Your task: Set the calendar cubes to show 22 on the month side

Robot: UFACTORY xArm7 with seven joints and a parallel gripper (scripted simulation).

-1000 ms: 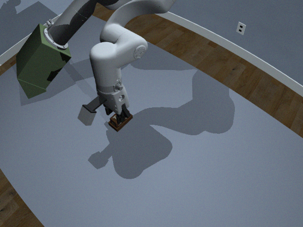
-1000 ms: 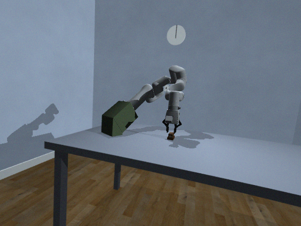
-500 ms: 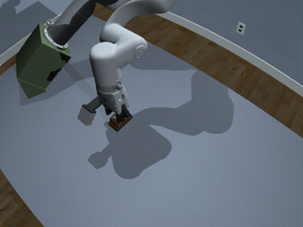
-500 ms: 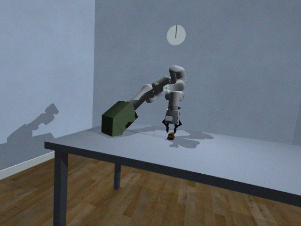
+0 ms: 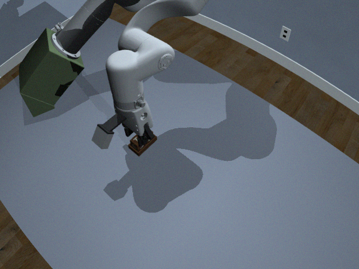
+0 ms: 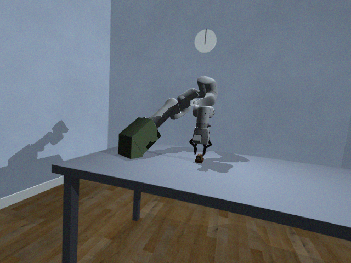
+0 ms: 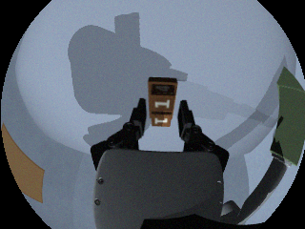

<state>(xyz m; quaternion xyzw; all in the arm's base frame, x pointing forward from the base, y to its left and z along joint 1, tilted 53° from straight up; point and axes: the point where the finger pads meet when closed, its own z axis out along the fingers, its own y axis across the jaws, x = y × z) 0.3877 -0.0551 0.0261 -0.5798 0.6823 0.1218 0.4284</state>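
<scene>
My gripper is now 30 mm to the right of the brown cube and 40 mm above it. From my hand the other things lie so: brown tray 20 mm to the left, 60 mm below.
</scene>
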